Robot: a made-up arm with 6 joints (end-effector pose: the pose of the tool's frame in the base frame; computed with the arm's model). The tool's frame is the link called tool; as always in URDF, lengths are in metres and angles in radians. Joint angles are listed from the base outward.
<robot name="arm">
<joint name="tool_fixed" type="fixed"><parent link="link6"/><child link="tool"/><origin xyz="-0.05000 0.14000 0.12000" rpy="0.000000 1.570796 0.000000"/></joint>
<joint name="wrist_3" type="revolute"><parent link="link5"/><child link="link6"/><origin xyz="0.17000 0.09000 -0.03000" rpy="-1.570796 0.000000 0.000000"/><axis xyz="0 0 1"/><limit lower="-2.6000" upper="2.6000" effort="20" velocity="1.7"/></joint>
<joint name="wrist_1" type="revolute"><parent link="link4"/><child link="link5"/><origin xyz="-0.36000 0.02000 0.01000" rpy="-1.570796 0.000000 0.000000"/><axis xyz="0 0 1"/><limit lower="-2.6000" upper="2.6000" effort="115" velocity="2.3"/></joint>
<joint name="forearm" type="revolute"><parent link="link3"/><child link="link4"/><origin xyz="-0.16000 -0.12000 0.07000" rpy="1.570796 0.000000 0.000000"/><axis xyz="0 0 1"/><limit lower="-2.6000" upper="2.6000" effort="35" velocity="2.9"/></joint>
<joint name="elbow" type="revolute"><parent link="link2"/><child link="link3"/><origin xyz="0.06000 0.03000 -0.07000" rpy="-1.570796 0.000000 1.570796"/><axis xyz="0 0 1"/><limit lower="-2.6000" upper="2.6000" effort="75" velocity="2.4"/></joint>
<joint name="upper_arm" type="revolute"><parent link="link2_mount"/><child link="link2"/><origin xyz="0.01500 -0.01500 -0.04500" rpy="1.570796 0.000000 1.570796"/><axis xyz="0 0 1"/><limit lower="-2.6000" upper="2.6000" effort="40" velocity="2.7"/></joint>
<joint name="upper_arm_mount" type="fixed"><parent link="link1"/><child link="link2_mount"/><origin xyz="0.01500 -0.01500 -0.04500" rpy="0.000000 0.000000 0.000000"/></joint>
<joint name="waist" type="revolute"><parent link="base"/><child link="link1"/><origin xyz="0.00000 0.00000 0.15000" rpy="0.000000 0.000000 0.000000"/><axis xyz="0 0 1"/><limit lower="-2.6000" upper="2.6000" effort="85" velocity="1.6"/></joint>
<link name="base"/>
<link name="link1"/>
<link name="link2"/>
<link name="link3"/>
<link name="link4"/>
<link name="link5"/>
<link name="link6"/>
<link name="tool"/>
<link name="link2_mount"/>
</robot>
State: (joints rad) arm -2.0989 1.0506 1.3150 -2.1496 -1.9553 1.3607
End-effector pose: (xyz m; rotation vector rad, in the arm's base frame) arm -0.3056 0.0936 0.0479 2.2494 1.3399 -1.4420
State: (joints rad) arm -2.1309 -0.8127 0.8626 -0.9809 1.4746 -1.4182
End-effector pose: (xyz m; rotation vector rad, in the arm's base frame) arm -0.6739 0.1424 0.0463 -0.7377 0.3578 -0.0462
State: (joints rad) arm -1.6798 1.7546 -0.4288 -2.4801 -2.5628 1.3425
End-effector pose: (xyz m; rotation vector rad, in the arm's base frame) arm 0.0242 -0.2753 -0.0938 0.8654 2.3471 0.3085
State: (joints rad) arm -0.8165 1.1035 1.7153 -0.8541 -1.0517 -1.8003
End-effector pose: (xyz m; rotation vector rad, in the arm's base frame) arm -0.1823 -0.3194 0.2139 1.8553 -2.1862 -1.0008
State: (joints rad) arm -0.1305 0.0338 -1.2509 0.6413 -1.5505 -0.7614
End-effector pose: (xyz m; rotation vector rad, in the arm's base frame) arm -0.0838 0.1886 -0.3008 1.2714 2.7064 -0.9062
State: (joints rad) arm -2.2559 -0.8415 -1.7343 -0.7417 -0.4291 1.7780
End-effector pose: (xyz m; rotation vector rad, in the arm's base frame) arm 0.1328 0.2988 0.3015 0.8945 1.7901 0.9739
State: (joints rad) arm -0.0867 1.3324 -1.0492 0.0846 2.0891 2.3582
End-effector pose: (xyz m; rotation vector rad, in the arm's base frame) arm -0.5938 0.4631 -0.1331 -0.9175 0.4254 -1.0961
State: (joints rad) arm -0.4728 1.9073 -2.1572 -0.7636 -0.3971 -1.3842
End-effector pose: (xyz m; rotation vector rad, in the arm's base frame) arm -0.2935 -0.0179 0.0700 1.2068 1.8186 1.1571
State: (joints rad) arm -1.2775 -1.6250 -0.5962 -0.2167 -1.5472 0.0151
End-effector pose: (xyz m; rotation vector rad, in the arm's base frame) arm -0.4095 -0.0948 -0.0231 -0.0210 -1.9760 1.9217
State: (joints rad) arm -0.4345 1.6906 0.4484 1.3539 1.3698 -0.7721
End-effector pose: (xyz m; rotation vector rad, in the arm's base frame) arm -0.0765 0.0942 0.6024 -1.2998 1.3588 1.0528
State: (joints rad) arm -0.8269 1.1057 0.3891 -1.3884 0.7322 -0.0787
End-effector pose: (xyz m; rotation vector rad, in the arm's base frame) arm 0.0957 0.0876 -0.4434 -0.6731 -0.6733 -0.9855
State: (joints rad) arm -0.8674 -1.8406 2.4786 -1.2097 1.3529 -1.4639
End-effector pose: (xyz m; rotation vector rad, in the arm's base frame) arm 0.4742 -0.0924 0.4359 -1.5096 -0.1272 2.7409
